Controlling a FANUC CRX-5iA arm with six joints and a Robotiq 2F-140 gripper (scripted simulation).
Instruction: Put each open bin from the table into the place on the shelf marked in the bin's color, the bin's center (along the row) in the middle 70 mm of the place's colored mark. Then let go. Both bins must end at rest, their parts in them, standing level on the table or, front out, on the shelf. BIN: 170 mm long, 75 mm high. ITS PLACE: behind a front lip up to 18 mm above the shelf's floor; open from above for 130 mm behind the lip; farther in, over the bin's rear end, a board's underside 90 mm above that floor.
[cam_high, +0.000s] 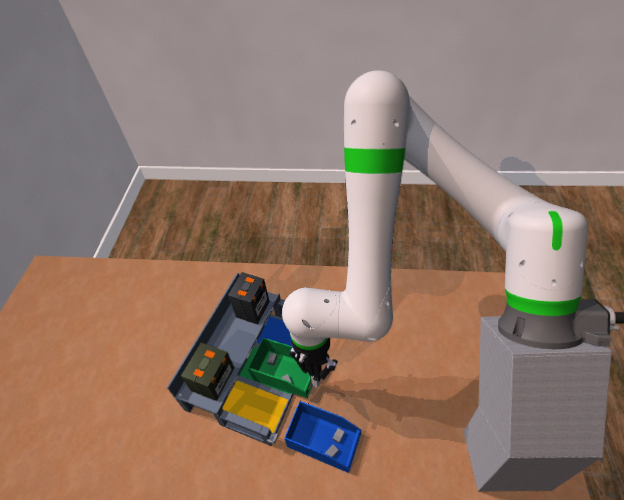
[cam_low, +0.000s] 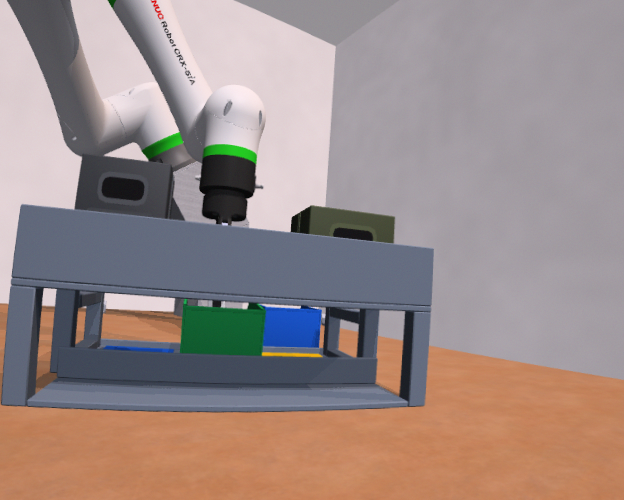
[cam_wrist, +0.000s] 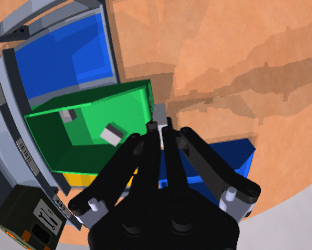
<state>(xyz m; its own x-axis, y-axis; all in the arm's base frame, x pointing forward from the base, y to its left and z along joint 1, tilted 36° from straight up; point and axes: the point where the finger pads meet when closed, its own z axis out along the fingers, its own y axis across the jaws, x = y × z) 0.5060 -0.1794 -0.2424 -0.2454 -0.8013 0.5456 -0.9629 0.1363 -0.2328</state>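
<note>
My gripper is now 6 cm short of the shelf lip, 5 cm above it and 1 cm to the left of it. Round my hand: green bin (9 cm ahead, 2 cm to the right); then blue bin (14 cm to the left, 4 cm behind, 2 cm below); then dark box (21 cm ahead, 17 cm to the right, 11 cm above).
</note>
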